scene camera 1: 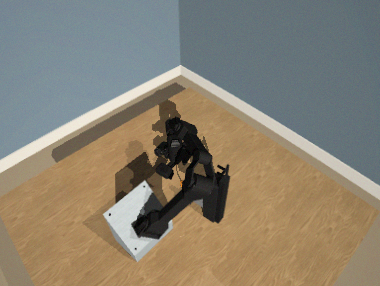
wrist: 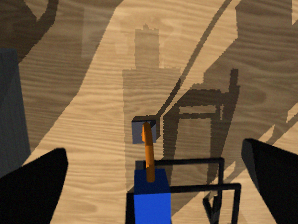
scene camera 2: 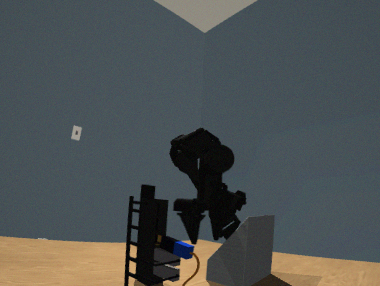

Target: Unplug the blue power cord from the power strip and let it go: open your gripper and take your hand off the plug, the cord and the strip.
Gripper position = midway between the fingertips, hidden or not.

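Observation:
My gripper (scene camera 2: 205, 242) is open and it holds nothing. Scene camera 1 shows my gripper (scene camera 1: 177, 171) as well, and the wrist view shows my gripper too (wrist: 155, 151).

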